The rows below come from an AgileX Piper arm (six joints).
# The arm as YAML. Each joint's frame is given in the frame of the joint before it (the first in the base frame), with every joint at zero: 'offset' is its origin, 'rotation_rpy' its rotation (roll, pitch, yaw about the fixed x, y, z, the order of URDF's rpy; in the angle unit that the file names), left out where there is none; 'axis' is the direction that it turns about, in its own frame. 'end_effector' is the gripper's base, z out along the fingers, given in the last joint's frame.
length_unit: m
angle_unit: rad
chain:
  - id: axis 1
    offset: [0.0, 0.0, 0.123]
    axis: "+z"
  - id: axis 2
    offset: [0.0, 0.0, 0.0]
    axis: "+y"
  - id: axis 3
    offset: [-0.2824, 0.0, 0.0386]
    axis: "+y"
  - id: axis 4
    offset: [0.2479, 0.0, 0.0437]
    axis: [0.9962, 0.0, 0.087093]
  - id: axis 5
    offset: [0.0, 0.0, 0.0]
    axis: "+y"
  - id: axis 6
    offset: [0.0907, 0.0, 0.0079]
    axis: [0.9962, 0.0, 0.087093]
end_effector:
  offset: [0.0, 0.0, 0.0]
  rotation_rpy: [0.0, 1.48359, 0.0]
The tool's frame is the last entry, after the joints.
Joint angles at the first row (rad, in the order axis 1, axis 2, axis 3, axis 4, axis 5, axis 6):
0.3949, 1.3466, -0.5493, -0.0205, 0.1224, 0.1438
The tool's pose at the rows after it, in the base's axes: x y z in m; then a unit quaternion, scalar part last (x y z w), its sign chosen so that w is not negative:
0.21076 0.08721 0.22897 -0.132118 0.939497 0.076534 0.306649
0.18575 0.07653 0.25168 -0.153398 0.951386 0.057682 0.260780
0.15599 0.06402 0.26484 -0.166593 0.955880 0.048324 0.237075
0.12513 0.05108 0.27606 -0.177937 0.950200 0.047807 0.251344
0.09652 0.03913 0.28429 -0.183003 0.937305 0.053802 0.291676
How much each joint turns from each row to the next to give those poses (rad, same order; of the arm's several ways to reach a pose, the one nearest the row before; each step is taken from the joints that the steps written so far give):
0.0000, -0.1142, -0.0985, 0.0053, 0.3080, -0.0167
0.0000, -0.1166, -0.0370, 0.0011, 0.2559, -0.0436
-0.0001, -0.1287, 0.0104, 0.0009, 0.1704, -0.0276
0.0000, -0.1548, 0.0270, 0.0000, 0.0991, -0.0266
0.0001, -0.1617, 0.0295, 0.0000, 0.0474, -0.0164

